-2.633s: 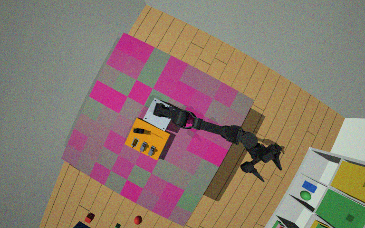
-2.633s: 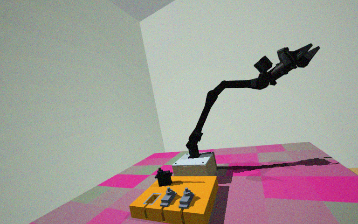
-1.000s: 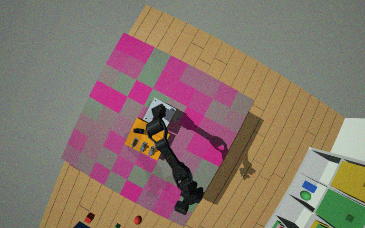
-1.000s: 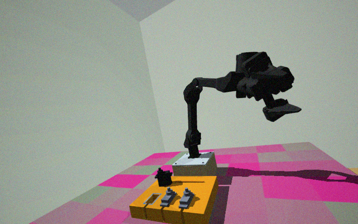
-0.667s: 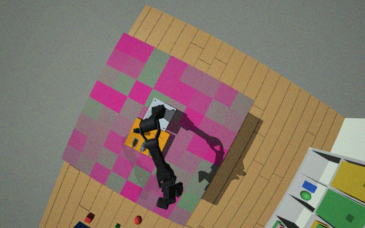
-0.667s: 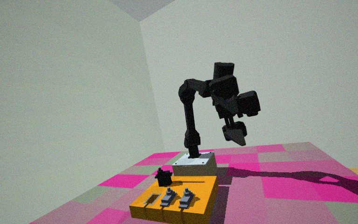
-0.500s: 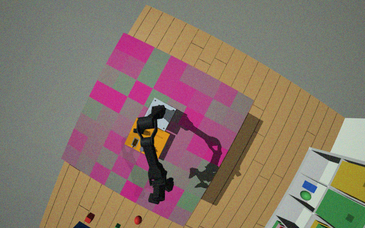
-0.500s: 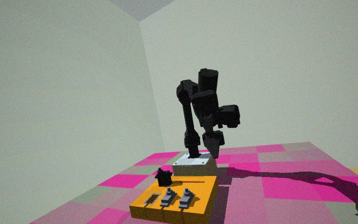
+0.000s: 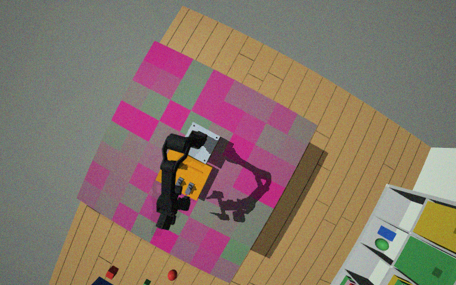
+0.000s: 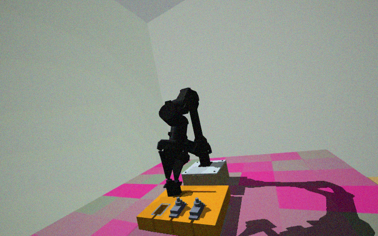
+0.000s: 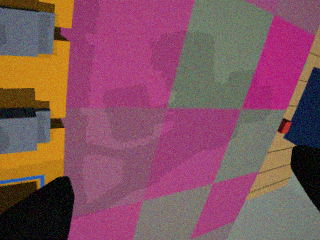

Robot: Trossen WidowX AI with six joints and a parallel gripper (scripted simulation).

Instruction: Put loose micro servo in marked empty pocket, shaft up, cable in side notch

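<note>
The orange deck is 170 mm behind my gripper tip, 50 mm to the right of it and 160 mm below it.
</note>
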